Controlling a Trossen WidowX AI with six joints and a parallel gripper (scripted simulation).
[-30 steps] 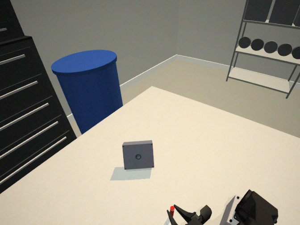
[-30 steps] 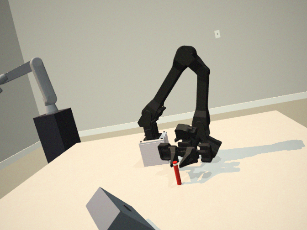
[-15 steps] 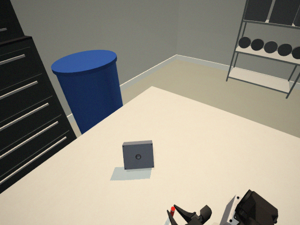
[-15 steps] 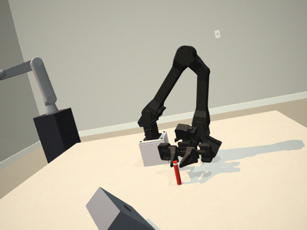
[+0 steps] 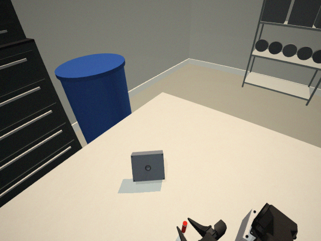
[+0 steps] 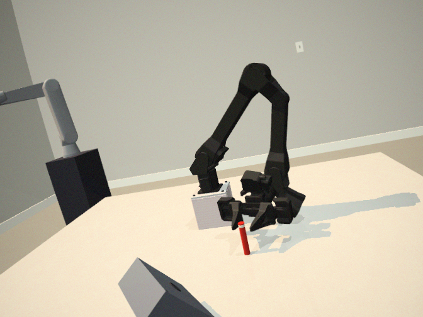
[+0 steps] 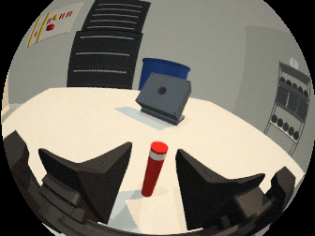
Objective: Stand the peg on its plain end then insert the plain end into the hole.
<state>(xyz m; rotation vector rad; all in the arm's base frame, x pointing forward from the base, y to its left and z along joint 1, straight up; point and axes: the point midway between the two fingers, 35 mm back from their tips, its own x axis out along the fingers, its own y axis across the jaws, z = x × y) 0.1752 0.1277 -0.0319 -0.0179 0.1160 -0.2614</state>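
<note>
Right now my gripper tip is 10 mm past the red peg and 10 mm above it. The rest, counted from my gripper tip: grey sloped panel: 240 mm ahead, 90 mm to the right.
</note>
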